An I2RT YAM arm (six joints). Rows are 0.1 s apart.
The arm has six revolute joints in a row. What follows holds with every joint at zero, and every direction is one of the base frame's.
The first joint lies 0.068 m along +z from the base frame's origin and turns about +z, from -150 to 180 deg.
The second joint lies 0.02 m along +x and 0.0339 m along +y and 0.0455 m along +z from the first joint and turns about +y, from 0 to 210 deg.
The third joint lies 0.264 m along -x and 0.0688 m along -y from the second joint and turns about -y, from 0 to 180 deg.
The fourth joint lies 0.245 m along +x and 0.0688 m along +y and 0.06 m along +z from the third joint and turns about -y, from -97 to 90 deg.
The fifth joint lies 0.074 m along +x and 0.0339 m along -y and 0.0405 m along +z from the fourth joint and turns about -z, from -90 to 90 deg.
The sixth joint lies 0.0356 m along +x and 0.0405 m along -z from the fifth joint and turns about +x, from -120 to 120 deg.
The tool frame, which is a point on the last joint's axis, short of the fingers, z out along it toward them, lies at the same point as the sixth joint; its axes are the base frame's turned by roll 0, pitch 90 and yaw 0 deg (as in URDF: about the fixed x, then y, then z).
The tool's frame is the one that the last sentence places.
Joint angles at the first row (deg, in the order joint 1, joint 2, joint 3, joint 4, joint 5, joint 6):
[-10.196, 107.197, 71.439, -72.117, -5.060, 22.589]
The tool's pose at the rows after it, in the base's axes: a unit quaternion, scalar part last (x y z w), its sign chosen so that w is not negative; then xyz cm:
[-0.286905, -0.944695, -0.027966, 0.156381, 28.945, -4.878, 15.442]
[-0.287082, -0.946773, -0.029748, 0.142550, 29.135, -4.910, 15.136]
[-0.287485, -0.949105, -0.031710, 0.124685, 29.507, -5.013, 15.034]
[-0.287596, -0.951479, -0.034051, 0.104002, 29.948, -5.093, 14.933]
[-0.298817, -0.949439, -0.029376, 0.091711, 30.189, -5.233, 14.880]
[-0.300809, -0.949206, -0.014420, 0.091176, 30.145, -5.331, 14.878]
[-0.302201, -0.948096, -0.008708, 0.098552, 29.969, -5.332, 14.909]
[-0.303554, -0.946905, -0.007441, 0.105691, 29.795, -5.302, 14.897]
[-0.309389, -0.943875, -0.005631, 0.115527, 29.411, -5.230, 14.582]
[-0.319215, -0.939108, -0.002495, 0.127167, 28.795, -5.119, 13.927]
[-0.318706, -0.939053, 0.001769, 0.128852, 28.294, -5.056, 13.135]
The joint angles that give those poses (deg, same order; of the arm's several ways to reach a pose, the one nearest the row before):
[-10.197, 107.197, 68.357, -68.707, -5.213, 22.785]
[-10.196, 107.196, 67.810, -66.543, -5.235, 22.808]
[-10.261, 107.198, 67.812, -64.468, -5.213, 22.808]
[-10.262, 107.198, 67.812, -62.062, -5.213, 22.852]
[-10.371, 107.197, 67.811, -60.663, -4.623, 24.163]
[-10.371, 107.198, 67.812, -60.795, -2.940, 24.535]
[-10.371, 107.197, 67.812, -61.714, -2.415, 24.753]
[-10.372, 107.197, 67.702, -62.434, -2.393, 24.927]
[-10.371, 107.197, 66.784, -62.654, -2.415, 25.649]
[-10.372, 107.197, 64.948, -62.173, -2.393, 26.873]
[-10.371, 107.196, 62.850, -60.337, -1.934, 26.873]

